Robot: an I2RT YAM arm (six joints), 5 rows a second.
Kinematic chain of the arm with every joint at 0, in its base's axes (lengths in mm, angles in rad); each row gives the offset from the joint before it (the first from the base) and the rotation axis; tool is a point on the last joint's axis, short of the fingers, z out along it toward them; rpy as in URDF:
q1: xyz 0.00 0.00 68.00 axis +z
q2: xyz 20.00 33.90 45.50 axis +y
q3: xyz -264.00 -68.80 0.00 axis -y
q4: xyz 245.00 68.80 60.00 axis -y
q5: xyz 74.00 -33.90 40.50 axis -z
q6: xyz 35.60 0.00 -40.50 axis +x
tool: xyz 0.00 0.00 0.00 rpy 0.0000 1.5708 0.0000
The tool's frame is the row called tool.
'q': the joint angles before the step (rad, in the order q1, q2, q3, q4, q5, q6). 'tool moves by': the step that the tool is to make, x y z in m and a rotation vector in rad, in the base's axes. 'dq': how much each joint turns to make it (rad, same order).
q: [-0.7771, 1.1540, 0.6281, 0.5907, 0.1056, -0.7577]
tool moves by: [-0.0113, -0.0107, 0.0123, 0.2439, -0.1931, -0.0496]
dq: [-0.0589, -0.0239, 0.0708, -0.1703, -0.0006, 0.3100]
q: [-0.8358, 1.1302, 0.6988, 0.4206, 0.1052, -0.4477]
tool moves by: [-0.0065, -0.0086, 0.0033, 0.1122, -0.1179, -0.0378]
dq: [-0.0406, 0.0061, 0.0273, -0.0454, -0.0064, 0.1633]
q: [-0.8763, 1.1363, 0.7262, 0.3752, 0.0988, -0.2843]
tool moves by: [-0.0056, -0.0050, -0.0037, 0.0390, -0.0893, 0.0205]
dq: [-0.0359, 0.0062, -0.0199, 0.0452, -0.0588, 0.0928]
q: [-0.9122, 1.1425, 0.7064, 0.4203, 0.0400, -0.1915]
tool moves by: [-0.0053, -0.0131, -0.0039, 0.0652, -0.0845, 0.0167]
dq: [-0.0538, 0.0374, 0.0070, 0.0272, -0.0724, 0.1055]
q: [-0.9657, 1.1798, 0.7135, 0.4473, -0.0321, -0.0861]
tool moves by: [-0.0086, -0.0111, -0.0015, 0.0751, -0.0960, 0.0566]
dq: [-0.0635, 0.0235, 0.0079, 0.0157, -0.1224, 0.1196]
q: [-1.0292, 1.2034, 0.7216, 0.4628, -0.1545, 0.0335]
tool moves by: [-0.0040, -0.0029, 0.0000, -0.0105, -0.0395, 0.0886]
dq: [-0.0327, 0.0097, -0.0097, 0.0546, -0.1213, 0.0294]
